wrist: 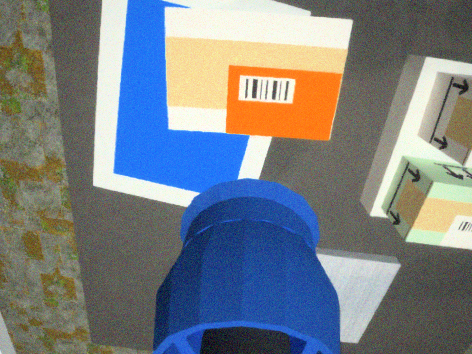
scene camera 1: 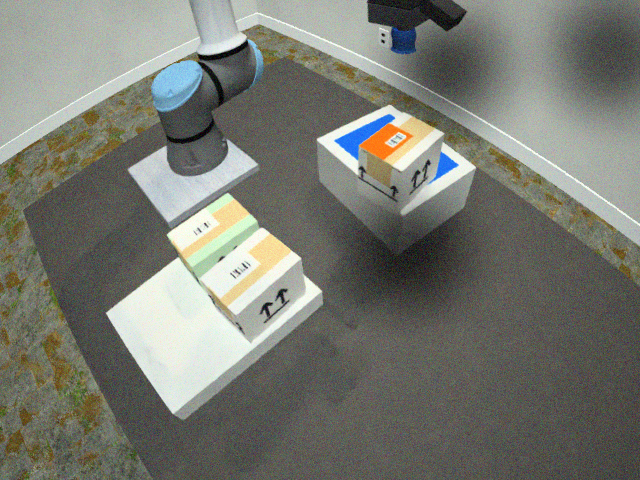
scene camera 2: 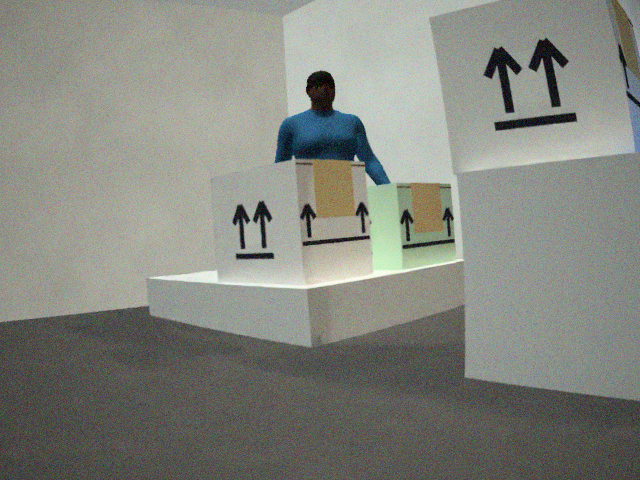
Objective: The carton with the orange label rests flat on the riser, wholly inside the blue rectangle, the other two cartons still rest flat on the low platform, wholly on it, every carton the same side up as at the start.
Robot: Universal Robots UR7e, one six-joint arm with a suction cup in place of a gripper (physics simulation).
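Pixels of known places: hand at its tool point: (wrist: 249,238) (scene camera 1: 403,48); arm's base at its link origin: (scene camera 1: 198,154).
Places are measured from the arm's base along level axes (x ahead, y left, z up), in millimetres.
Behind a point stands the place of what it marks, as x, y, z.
The orange-labelled carton (scene camera 1: 385,143) @[463, 68, 205] (scene camera 2: 532,93) @[523, 92, 142] (wrist: 260,57) @[494, 90, 205] stands upright and looks flat on the riser (scene camera 1: 356,191) @[408, 70, 54] (scene camera 2: 547,268) @[544, 96, 46] (wrist: 106,125) @[420, 262, 100]. It covers part of the blue rectangle (scene camera 1: 354,138) @[346, 152, 101] (wrist: 142,100) @[446, 214, 101] and passes its side, reaching the riser's edge at the low-platform side. The green-and-white carton (scene camera 1: 227,217) @[294, -146, 112] (scene camera 2: 385,227) @[338, -141, 70] (wrist: 450,192) @[326, -146, 112] and the white carton (scene camera 1: 276,304) @[451, -207, 73] (scene camera 2: 258,227) @[451, -200, 79] rest flat and upright on the low platform (scene camera 1: 155,325) @[289, -357, 29] (scene camera 2: 227,299) @[457, -245, 14] (wrist: 404,142) @[361, -122, 28]. My blue suction cup (scene camera 1: 403,50) (wrist: 250,200) is open, with nothing on it, above and apart from the orange-labelled carton.
The arm's base plate (scene camera 1: 149,178) @[-44, -124, 1] (wrist: 362,290) @[42, -119, 2] lies behind the low platform, near the green-and-white carton. A person in a blue top (scene camera 2: 323,134) stands beyond the low platform. Walls (scene camera 1: 542,129) rise behind the riser and arm.
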